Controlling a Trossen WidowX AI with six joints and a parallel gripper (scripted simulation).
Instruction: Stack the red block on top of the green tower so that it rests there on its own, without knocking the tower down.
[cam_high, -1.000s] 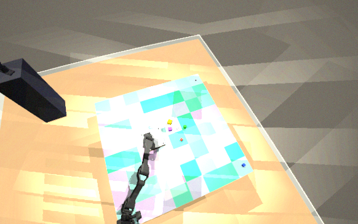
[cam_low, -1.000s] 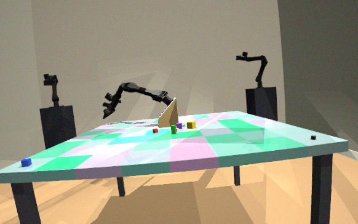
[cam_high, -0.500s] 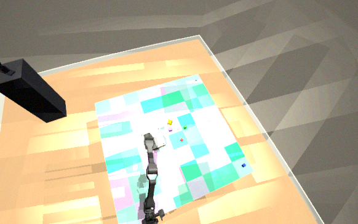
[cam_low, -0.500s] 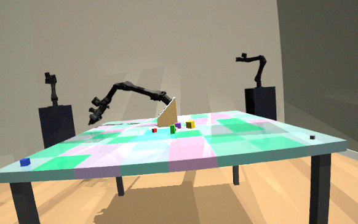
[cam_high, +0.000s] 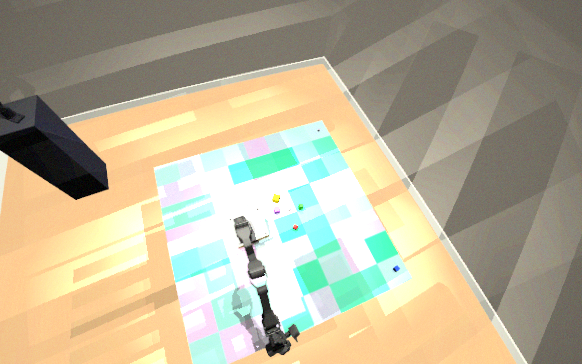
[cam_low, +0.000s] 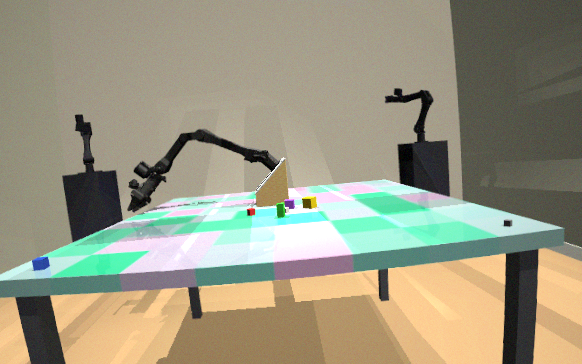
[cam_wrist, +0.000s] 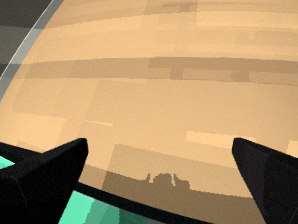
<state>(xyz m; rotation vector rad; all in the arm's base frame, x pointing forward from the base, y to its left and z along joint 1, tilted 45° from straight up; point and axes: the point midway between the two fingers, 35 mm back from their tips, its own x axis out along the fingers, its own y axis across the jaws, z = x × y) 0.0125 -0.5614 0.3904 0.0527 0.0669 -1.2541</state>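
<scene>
My gripper tip is now 590 mm to the right of the red block and 290 mm short of it. From my gripper tip the other things lie so: blue block 750 mm ahead, 120 mm to the left; purple block 740 mm to the left, 220 mm ahead; white block 720 mm to the left, 300 mm ahead, 10 mm below.
</scene>
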